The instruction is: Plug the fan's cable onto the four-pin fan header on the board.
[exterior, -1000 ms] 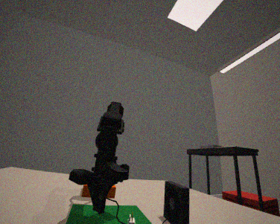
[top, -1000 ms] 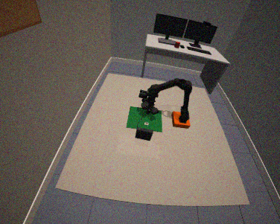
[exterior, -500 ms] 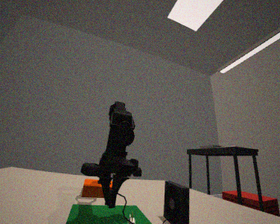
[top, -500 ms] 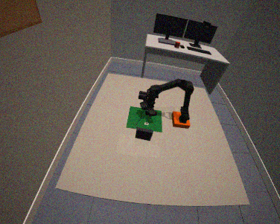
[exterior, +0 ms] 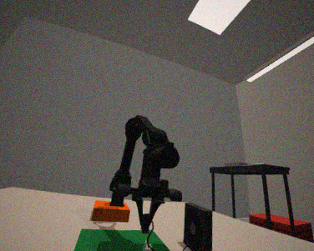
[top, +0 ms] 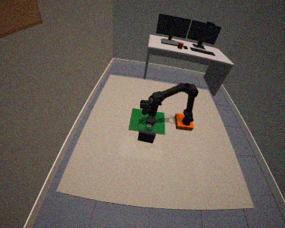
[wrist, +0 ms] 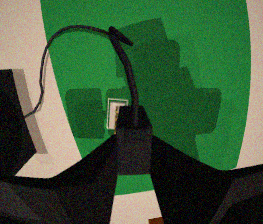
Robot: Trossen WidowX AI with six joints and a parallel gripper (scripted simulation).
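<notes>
The white four-pin header is 10 mm to the left of my gripper tip and 60 mm below it. From my gripper tip the other things lie so: green board (20 mm ahead, 50 mm to the right, 80 mm below); black fan (20 mm ahead, 140 mm to the left).
</notes>
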